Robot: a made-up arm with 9 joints.
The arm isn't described. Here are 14 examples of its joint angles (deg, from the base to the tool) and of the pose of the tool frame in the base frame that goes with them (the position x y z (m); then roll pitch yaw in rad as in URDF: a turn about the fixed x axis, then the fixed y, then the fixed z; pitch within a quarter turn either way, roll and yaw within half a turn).
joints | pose
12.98 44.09 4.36 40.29 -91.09 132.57 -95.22 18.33 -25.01 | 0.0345 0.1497 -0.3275 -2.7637 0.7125 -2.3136
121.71 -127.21 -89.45 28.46 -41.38 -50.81 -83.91 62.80 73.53 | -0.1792 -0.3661 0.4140 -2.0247 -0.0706 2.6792
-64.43 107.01 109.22 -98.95 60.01 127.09 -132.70 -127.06 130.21 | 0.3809 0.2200 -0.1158 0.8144 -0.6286 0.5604
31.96 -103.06 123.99 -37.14 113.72 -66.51 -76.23 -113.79 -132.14 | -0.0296 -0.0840 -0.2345 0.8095 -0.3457 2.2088
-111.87 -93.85 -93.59 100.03 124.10 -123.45 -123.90 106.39 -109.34 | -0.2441 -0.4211 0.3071 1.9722 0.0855 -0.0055
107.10 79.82 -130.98 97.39 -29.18 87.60 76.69 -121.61 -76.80 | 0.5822 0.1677 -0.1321 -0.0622 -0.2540 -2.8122
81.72 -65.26 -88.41 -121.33 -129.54 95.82 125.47 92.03 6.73 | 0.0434 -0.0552 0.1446 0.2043 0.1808 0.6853
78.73 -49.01 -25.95 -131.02 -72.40 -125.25 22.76 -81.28 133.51 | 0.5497 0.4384 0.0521 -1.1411 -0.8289 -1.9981
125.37 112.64 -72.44 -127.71 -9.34 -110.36 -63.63 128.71 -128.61 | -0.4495 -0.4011 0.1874 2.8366 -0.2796 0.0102
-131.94 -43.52 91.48 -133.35 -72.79 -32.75 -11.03 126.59 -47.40 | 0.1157 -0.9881 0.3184 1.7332 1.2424 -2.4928
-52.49 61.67 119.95 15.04 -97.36 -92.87 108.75 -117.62 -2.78 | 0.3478 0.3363 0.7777 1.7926 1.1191 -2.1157
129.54 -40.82 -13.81 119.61 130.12 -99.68 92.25 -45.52 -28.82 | 0.3868 0.1515 -0.4261 -2.2963 -0.9710 -1.0996
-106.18 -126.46 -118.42 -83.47 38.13 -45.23 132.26 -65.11 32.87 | -0.1465 -0.1892 0.4212 1.3454 -0.2576 2.1616
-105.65 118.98 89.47 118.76 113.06 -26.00 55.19 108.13 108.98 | -0.3188 0.1763 0.7064 -1.0110 1.0384 -1.0918
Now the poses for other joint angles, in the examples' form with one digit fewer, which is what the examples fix.
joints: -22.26 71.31 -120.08 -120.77 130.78 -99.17 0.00 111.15 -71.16
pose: 0.247 0.346 0.478 2.320 0.215 0.146
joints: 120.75 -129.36 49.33 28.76 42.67 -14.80 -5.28 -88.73 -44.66
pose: -0.351 -0.180 0.106 0.235 0.255 1.313
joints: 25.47 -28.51 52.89 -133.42 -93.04 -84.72 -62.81 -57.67 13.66
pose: 0.361 0.685 -0.222 2.398 0.392 0.907
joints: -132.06 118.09 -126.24 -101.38 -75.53 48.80 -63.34 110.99 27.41
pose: -0.049 0.577 0.255 2.221 0.385 0.647
